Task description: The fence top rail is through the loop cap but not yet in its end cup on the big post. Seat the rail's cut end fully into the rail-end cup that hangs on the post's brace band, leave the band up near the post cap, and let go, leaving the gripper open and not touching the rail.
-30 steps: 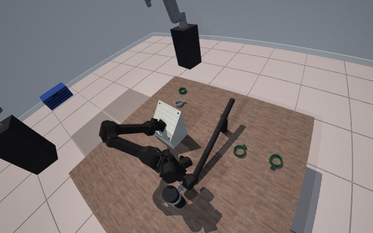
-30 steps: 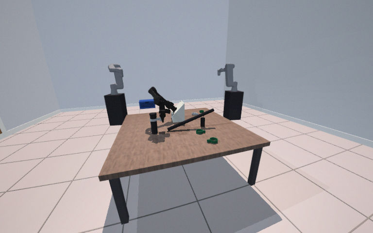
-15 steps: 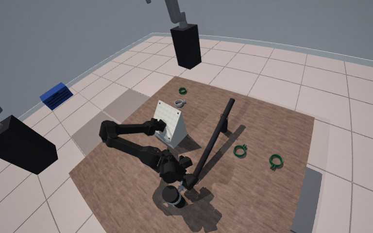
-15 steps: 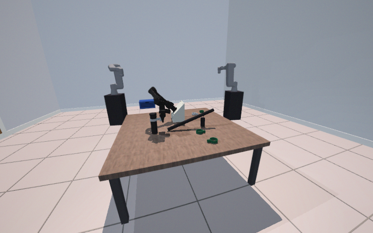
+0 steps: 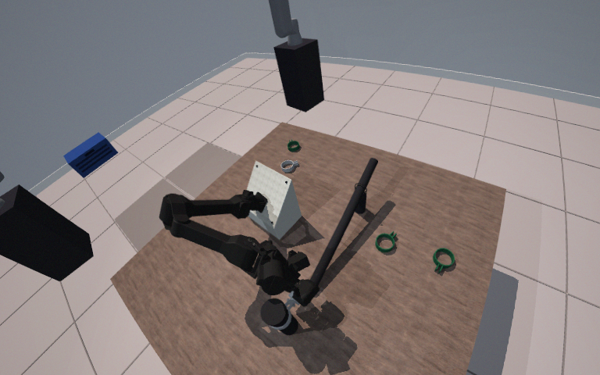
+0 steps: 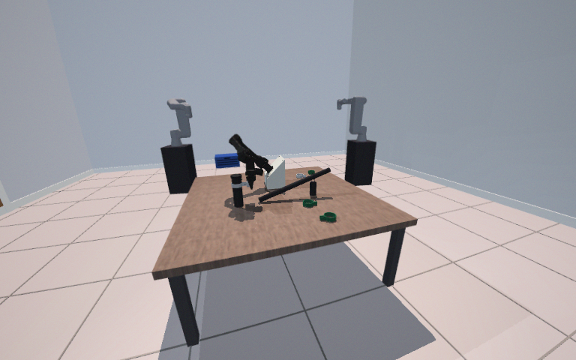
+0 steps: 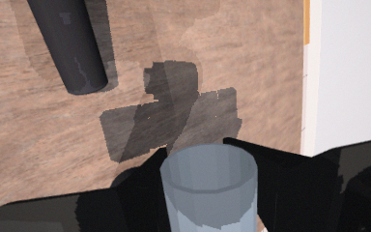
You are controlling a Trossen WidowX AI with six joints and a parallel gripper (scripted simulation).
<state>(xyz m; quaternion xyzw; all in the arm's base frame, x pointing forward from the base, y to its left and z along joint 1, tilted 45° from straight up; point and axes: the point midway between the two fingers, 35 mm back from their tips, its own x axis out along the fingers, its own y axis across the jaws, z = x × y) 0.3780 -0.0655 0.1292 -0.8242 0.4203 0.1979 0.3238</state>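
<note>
The grey rail-end cup lies 3 cm above my gripper tip, 2 cm to the right of it and 2 cm behind it. Round my gripper tip: small green piece 55 cm behind, 13 cm to the right, 11 cm below; small black post 43 cm to the left, 12 cm behind, 1 cm below.
</note>
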